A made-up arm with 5 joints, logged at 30 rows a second.
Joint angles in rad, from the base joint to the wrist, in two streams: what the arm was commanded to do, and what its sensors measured. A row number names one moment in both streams.
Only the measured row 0 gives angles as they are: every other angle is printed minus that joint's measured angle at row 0.
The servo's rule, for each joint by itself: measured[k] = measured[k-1] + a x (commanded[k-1-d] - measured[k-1]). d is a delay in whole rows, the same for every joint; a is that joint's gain. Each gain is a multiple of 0.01, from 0.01 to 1. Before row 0 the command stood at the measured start. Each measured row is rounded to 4 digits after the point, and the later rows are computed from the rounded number. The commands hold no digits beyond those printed.
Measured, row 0:
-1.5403, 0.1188, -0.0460, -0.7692, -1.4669
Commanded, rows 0 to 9:
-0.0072, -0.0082, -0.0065, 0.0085, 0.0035
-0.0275, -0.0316, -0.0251, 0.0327, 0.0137
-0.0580, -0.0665, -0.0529, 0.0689, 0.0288
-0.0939, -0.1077, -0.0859, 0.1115, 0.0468
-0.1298, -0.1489, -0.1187, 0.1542, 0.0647
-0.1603, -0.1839, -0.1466, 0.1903, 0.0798
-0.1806, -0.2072, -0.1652, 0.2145, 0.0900
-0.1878, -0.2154, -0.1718, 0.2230, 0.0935
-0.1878, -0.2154, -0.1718, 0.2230, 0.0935
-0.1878, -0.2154, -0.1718, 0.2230, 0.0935
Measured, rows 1 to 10:
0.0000, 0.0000, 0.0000, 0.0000, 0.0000
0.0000, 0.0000, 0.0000, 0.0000, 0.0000
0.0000, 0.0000, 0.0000, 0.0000, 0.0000
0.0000, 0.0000, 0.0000, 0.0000, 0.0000
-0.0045, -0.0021, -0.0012, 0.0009, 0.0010
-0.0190, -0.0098, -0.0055, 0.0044, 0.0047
-0.0436, -0.0245, -0.0140, 0.0115, 0.0117
-0.0753, -0.0461, -0.0269, 0.0225, 0.0219
-0.1096, -0.0728, -0.0434, 0.0370, 0.0343
-0.1415, -0.1017, -0.0620, 0.0539, 0.0475
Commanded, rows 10 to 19:
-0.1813, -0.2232, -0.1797, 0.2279, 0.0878
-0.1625, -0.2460, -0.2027, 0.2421, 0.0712
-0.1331, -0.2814, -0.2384, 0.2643, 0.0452
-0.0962, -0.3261, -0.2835, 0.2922, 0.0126
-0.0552, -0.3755, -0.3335, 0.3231, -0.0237
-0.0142, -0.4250, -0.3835, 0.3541, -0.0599
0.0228, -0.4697, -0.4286, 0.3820, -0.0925
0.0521, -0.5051, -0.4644, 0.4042, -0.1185
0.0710, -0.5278, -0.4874, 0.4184, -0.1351
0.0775, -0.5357, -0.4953, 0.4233, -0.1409
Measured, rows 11 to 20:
-0.1661, -0.1291, -0.0806, 0.0716, 0.0598
-0.1798, -0.1515, -0.0970, 0.0883, 0.0696
-0.1848, -0.1681, -0.1105, 0.1031, 0.0765
-0.1867, -0.1804, -0.1215, 0.1163, 0.0814
-0.1833, -0.1915, -0.1320, 0.1286, 0.0833
-0.1702, -0.2057, -0.1447, 0.1411, 0.0798
-0.1468, -0.2254, -0.1616, 0.1547, 0.0698
-0.1149, -0.2516, -0.1835, 0.1698, 0.0532
-0.0773, -0.2838, -0.2105, 0.1867, 0.0309
-0.0375, -0.3205, -0.2416, 0.2051, 0.0046

